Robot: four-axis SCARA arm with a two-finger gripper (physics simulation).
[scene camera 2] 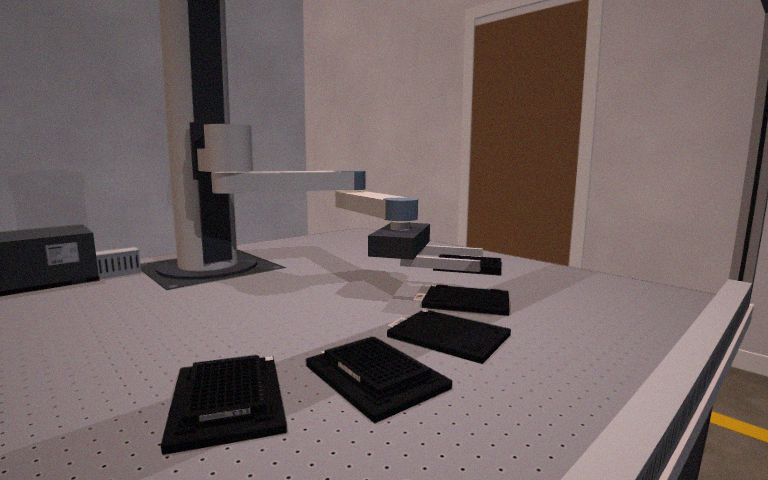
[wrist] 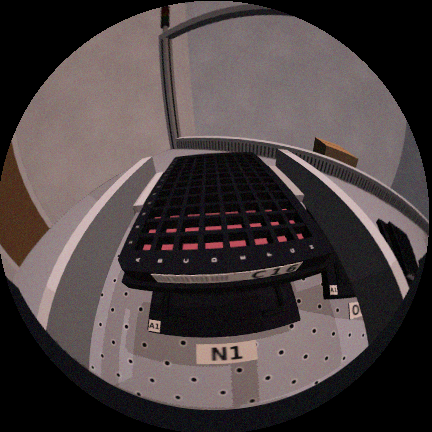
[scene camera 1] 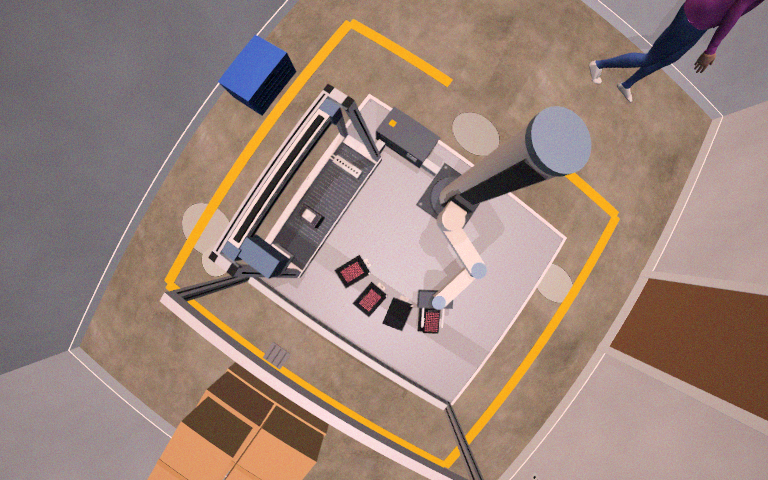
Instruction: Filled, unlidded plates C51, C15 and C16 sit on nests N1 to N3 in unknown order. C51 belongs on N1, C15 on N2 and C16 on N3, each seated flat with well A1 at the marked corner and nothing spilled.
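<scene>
Black plate C16, red in its wells, is level in my gripper, which is shut on its long sides. It hangs above nest N1, apart from it; row letter A and the nest's A1 tag are both at the lower left of the wrist view. Beside N1 is an empty black nest. A filled plate sits on the following nest, its label unreadable. The end plate appears labelled C51; both nests' labels are unreadable.
The arm's column stands at the back of the perforated table. A dark grey box is beside it. A framed gantry unit stands on one side. A raised rail runs along the table edge.
</scene>
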